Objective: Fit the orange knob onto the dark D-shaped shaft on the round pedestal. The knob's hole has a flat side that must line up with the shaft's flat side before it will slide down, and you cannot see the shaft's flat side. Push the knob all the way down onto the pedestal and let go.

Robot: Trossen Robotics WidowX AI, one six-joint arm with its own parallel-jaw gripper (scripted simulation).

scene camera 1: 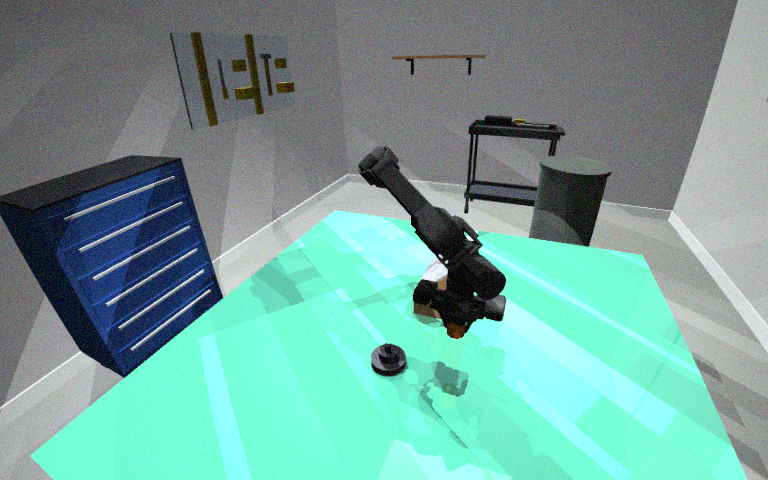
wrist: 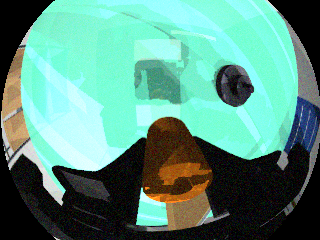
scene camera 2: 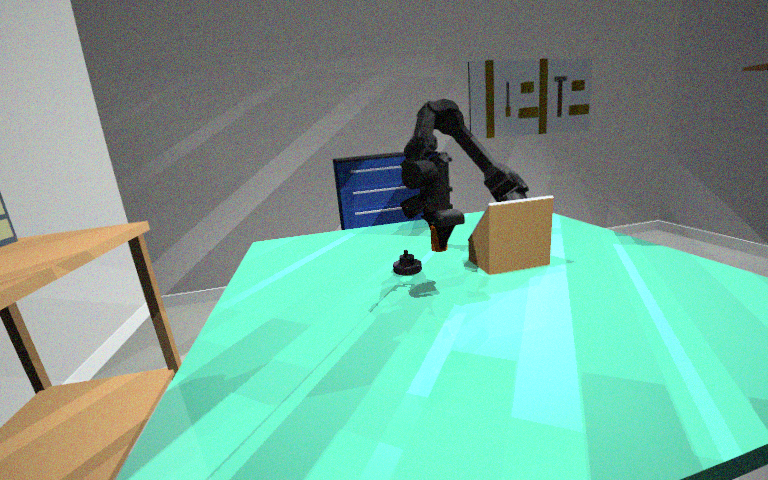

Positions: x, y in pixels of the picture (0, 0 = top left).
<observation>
my gripper: holds an orange knob (wrist: 174, 169)
</observation>
